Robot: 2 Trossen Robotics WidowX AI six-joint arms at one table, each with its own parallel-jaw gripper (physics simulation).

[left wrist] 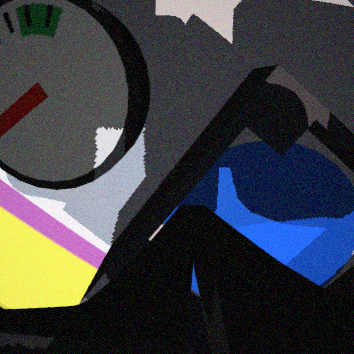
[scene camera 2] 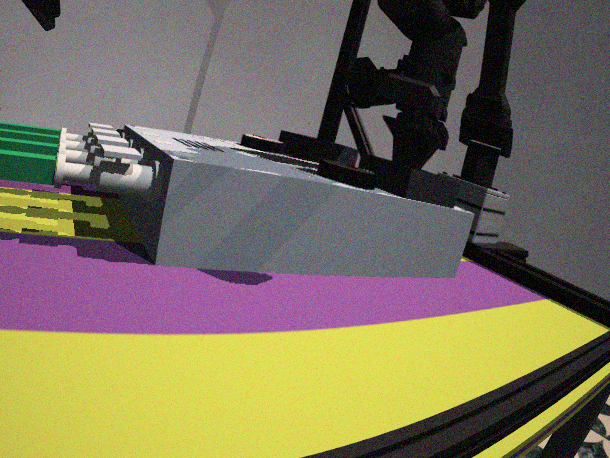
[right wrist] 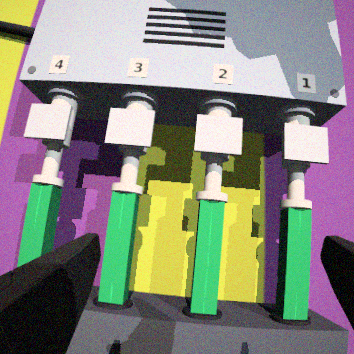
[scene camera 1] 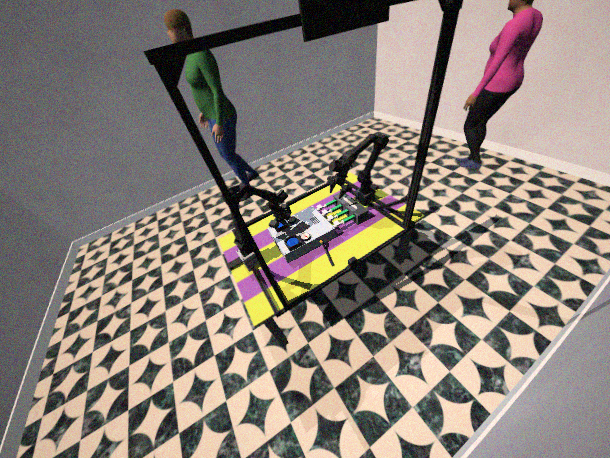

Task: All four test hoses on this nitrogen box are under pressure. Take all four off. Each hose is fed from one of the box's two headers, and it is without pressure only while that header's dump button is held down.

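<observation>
The grey nitrogen box lies on a yellow and purple mat. Four green hoses stand plugged into ports 4 to 1: hose 4, hose 3, hose 2 and hose 1, each under a white coupler. They show in scene camera 1 as well. My right gripper is open and empty, hanging over the hoses. My left gripper is shut and empty, its tips on a blue dump button. The gauge beside it has its red needle away from the green band.
A second blue button sits on the box's near side. The hoses run into a dark grey block. A black rod lies on the mat. A black gantry post stands at the right. Two people stand beyond.
</observation>
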